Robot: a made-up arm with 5 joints.
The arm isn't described. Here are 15 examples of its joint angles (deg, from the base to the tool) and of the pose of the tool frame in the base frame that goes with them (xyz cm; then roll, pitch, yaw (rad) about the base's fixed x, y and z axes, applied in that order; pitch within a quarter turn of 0, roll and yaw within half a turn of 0).
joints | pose
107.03 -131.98 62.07 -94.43 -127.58 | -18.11 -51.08 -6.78 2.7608 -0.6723 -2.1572
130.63 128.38 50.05 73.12 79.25 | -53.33 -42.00 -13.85 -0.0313 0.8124 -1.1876
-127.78 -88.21 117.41 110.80 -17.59 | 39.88 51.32 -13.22 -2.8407 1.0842 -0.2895
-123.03 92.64 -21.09 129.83 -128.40 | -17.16 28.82 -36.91 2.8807 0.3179 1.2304
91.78 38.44 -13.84 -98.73 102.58 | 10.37 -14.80 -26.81 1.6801 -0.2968 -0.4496
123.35 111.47 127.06 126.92 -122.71 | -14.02 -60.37 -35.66 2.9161 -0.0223 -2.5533
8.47 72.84 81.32 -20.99 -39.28 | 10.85 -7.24 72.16 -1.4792 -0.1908 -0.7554
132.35 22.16 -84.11 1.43 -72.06 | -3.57 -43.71 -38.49 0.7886 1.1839 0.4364
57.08 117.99 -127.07 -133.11 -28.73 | -15.27 -51.04 10.89 -2.9227 -0.5056 -2.6953
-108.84 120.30 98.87 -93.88 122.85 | -3.40 22.75 30.39 -0.1171 -1.2766 -2.4157
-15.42 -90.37 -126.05 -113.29 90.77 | 38.70 17.69 34.04 -2.8917 0.2074 -0.6507
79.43 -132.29 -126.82 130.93 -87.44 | -26.10 -33.00 -44.56 2.5064 0.7581 2.4949
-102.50 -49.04 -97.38 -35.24 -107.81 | -19.31 15.99 33.24 -2.7829 -1.1534 1.3451
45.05 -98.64 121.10 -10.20 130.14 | 5.01 -14.39 -19.29 2.4208 0.2539 -1.7906
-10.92 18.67 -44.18 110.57 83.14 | 45.33 26.48 30.23 -2.3645 1.0161 -0.2521
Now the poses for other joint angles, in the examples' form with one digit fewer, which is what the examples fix.
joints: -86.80 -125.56 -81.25 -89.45 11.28
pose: 27.7 36.6 31.2 -0.190 0.241 2.493
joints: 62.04 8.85 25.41 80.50 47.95
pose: 30.0 2.8 41.0 -0.827 0.611 0.723
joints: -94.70 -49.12 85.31 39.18 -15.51
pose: -31.2 13.9 -8.3 -3.110 0.331 1.613
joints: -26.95 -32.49 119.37 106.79 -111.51
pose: -32.1 22.6 -18.0 2.331 1.180 -0.004
